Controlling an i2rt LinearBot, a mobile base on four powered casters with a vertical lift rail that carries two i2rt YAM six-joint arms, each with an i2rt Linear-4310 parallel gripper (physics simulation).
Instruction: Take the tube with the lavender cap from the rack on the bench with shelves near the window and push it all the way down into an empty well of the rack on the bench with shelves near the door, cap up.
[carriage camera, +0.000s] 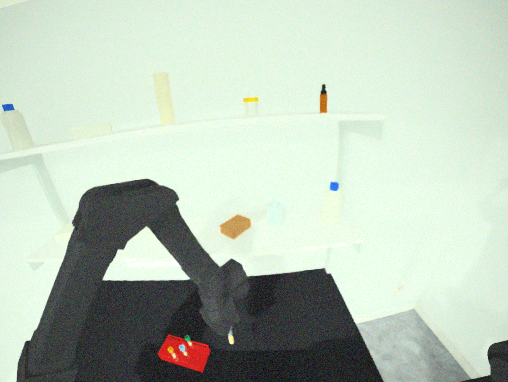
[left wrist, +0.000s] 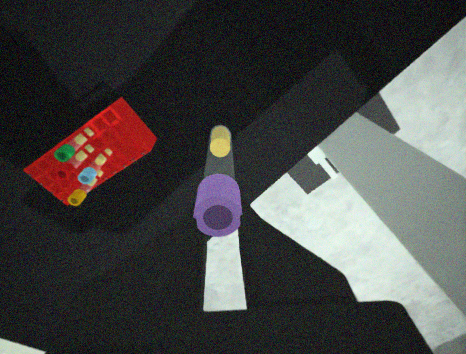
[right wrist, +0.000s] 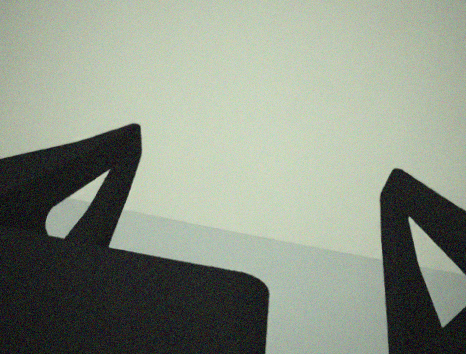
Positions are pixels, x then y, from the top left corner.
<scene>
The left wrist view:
my left gripper: 221, 207
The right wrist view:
my right gripper: 263, 159
</scene>
